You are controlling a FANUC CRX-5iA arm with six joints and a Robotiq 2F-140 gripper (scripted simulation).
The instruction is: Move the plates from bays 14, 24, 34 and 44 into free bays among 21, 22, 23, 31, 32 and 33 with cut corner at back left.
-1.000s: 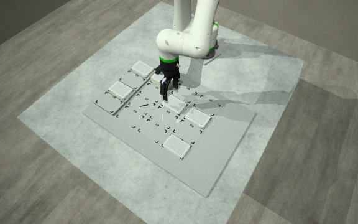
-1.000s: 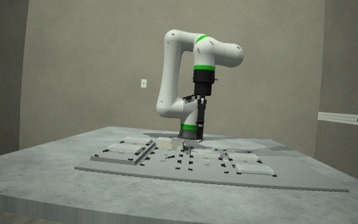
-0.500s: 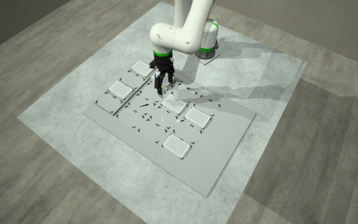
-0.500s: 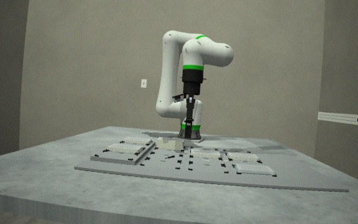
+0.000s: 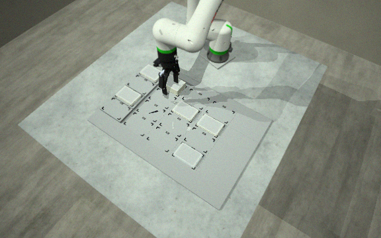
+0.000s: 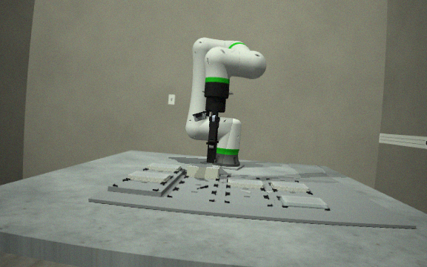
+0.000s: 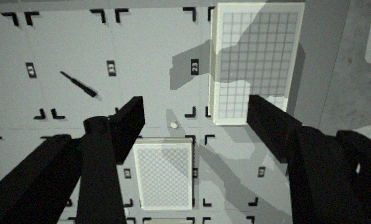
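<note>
Now: hand 80 mm above the sealed deep-well block, 60 mm past it and 30 mm to the left of it. The rest, counted from my hand: plate: 300 mm to the left, 260 mm ahead, 90 mm below; white tip: 160 mm ahead, 130 mm to the left, 90 mm below; thin black stick: 150 mm ahead, 90 mm below, 10 mm to the right.
</note>
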